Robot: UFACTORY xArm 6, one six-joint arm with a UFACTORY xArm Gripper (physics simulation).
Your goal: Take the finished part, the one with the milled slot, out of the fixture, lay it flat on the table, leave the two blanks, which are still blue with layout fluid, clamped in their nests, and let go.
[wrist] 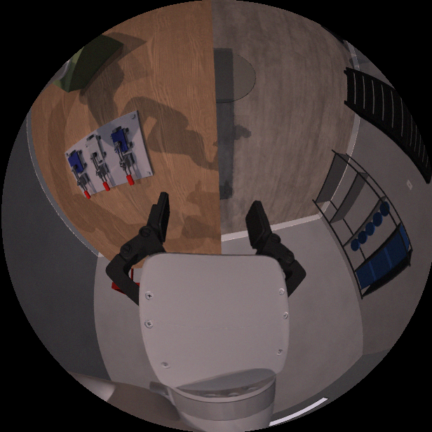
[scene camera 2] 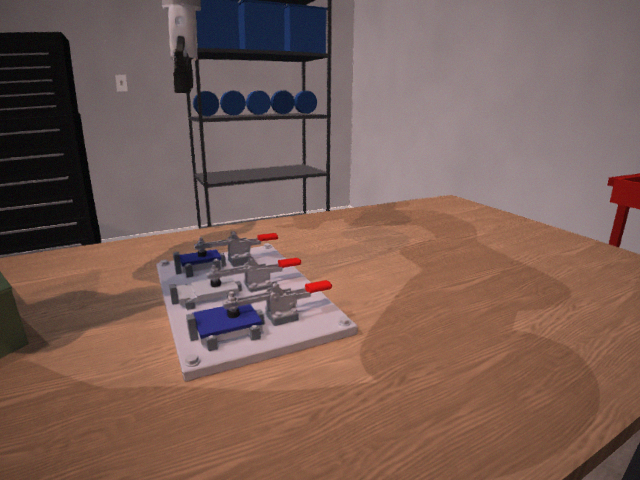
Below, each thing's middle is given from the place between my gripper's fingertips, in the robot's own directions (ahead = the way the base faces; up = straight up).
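Scene:
I see that the finished part [scene camera 2: 198, 291] is a shade behind my hand, well to the right of it and a long way below it. As for the fixture plate [scene camera 2: 318, 316], it is 4 cm ahead of my hand, 33 cm to the right of it and 32 cm below it.

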